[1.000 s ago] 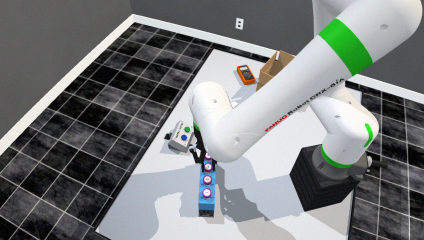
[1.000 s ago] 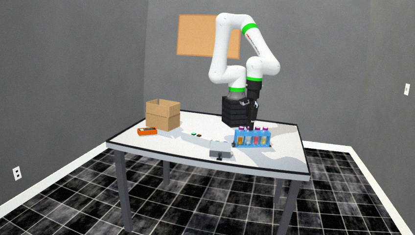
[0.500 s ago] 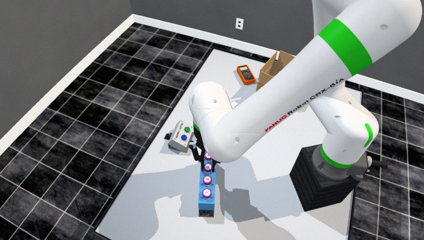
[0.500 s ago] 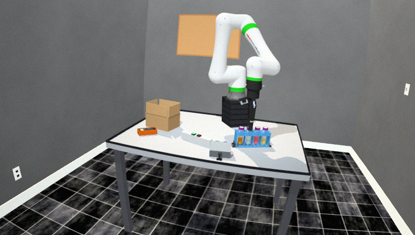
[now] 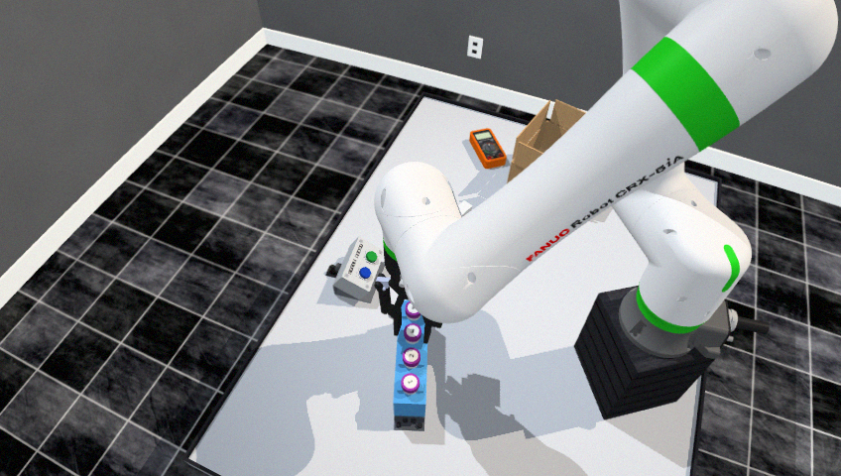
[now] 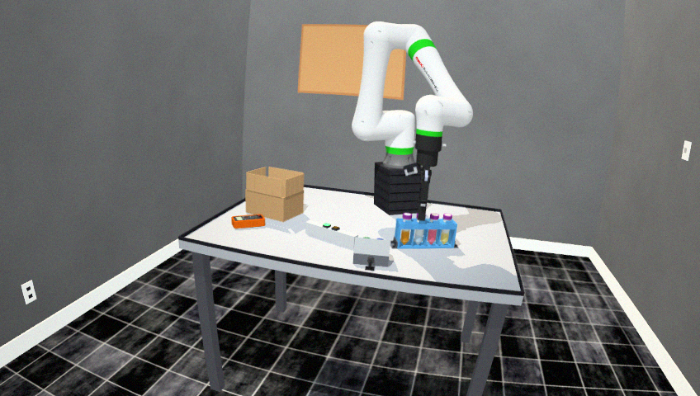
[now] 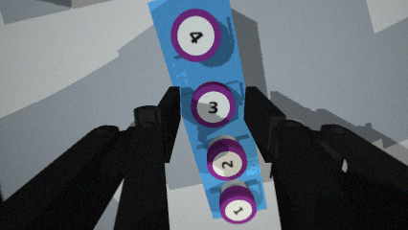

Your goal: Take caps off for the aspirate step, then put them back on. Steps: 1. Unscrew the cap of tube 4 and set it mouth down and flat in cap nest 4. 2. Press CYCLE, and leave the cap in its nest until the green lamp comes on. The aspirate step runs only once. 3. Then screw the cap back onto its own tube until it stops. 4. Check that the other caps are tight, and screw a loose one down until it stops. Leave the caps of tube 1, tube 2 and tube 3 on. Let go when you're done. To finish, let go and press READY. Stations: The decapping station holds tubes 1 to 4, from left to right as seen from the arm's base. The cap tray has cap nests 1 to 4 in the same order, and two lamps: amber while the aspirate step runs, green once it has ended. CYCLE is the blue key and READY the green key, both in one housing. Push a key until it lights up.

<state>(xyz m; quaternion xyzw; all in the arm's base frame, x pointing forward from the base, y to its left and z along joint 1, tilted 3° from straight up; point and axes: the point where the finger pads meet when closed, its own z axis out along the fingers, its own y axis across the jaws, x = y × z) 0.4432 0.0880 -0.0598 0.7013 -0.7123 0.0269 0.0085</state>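
The green ready key lies 18 cm to the right of my hand, 15 cm ahead of it and 7 cm below it. From my hand the other things lie so: blue cycle key (15 cm ahead, 14 cm to the right, 7 cm below); then table edge (28 cm ahead, 27 cm to the right, 13 cm below); then grey key housing (16 cm to the right, 16 cm ahead, 9 cm below).
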